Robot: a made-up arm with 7 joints. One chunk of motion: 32 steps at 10 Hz.
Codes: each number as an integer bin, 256 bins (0 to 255) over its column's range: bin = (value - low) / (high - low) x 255, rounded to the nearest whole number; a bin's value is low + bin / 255 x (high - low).
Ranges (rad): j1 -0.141..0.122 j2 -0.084..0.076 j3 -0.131..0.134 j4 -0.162..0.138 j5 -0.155..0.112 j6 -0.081..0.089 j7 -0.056..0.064
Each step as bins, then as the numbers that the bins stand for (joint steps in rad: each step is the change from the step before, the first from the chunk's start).
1 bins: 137 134 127 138 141 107 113
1 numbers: 0.00030 0.00008 0.00098 0.00035 -0.00736 -0.00967 -0.00282
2 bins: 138 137 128 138 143 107 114
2 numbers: 0.00133 0.00196 0.00202 0.00035 -0.00527 -0.00967 -0.00235
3 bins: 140 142 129 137 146 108 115
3 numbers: 0.00339 0.00510 0.00306 -0.00082 -0.00213 -0.00900 -0.00188
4 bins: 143 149 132 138 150 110 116
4 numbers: 0.00649 0.00949 0.00618 0.00035 0.00206 -0.00767 -0.00141
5 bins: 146 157 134 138 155 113 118
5 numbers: 0.00958 0.01451 0.00825 0.00035 0.00729 -0.00567 -0.00047
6 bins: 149 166 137 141 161 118 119
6 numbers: 0.01267 0.02016 0.01137 0.00388 0.01358 -0.00233 0.00000
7 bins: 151 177 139 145 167 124 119
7 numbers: 0.01474 0.02706 0.01345 0.00859 0.01986 0.00167 0.00000
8 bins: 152 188 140 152 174 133 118
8 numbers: 0.01577 0.03396 0.01449 0.01682 0.02719 0.00767 -0.00047
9 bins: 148 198 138 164 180 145 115
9 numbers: 0.01164 0.04024 0.01241 0.03094 0.03347 0.01567 -0.00188
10 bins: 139 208 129 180 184 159 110
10 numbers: 0.00236 0.04651 0.00306 0.04976 0.03766 0.02500 -0.00424
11 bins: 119 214 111 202 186 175 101
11 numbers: -0.01827 0.05027 -0.01565 0.07565 0.03975 0.03567 -0.00847
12 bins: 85 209 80 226 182 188 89
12 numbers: -0.05333 0.04714 -0.04786 0.10388 0.03556 0.04433 -0.01412
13 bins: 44 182 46 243 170 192 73
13 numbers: -0.09562 0.03020 -0.08320 0.12388 0.02300 0.04700 -0.02165
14 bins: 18 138 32 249 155 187 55
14 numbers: -0.12244 0.00259 -0.09775 0.13094 0.00729 0.04367 -0.03012
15 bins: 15 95 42 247 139 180 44
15 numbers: -0.12553 -0.02439 -0.08735 0.12859 -0.00946 0.03900 -0.03529
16 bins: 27 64 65 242 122 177 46
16 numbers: -0.11315 -0.04384 -0.06345 0.12271 -0.02726 0.03700 -0.03435
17 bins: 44 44 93 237 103 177 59
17 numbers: -0.09562 -0.05639 -0.03435 0.11682 -0.04715 0.03700 -0.02824
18 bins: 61 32 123 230 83 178 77
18 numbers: -0.07809 -0.06392 -0.00318 0.10859 -0.06809 0.03767 -0.01976
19 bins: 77 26 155 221 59 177 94
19 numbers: -0.06158 -0.06769 0.03008 0.09800 -0.09322 0.03700 -0.01176
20 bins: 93 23 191 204 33 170 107
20 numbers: -0.04508 -0.06957 0.06749 0.07800 -0.12045 0.03233 -0.00565
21 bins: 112 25 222 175 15 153 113
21 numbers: -0.02549 -0.06831 0.09971 0.04388 -0.13929 0.02100 -0.00282
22 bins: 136 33 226 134 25 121 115
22 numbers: -0.00073 -0.06329 0.10386 -0.00435 -0.12882 -0.00033 -0.00188
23 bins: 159 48 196 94 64 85 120
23 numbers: 0.02299 -0.05388 0.07269 -0.05141 -0.08799 -0.02433 0.00047
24 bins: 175 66 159 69 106 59 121
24 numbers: 0.03949 -0.04259 0.03424 -0.08082 -0.04401 -0.04167 0.00094
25 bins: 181 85 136 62 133 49 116
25 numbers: 0.04568 -0.03067 0.01033 -0.08906 -0.01574 -0.04833 -0.00141
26 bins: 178 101 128 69 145 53 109
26 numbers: 0.04258 -0.02063 0.00202 -0.08082 -0.00318 -0.04567 -0.00471
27 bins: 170 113 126 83 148 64 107
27 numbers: 0.03433 -0.01310 -0.00006 -0.06435 -0.00004 -0.03833 -0.00565
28 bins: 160 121 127 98 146 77 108
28 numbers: 0.02402 -0.00808 0.00098 -0.04671 -0.00213 -0.02967 -0.00518
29 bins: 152 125 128 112 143 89 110
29 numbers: 0.01577 -0.00557 0.00202 -0.03024 -0.00527 -0.02167 -0.00424
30 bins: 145 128 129 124 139 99 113
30 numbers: 0.00855 -0.00369 0.00306 -0.01612 -0.00946 -0.01500 -0.00282
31 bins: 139 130 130 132 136 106 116
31 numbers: 0.00236 -0.00243 0.00410 -0.00671 -0.01260 -0.01033 -0.00141
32 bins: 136 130 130 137 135 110 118
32 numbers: -0.00073 -0.00243 0.00410 -0.00082 -0.01365 -0.00767 -0.00047
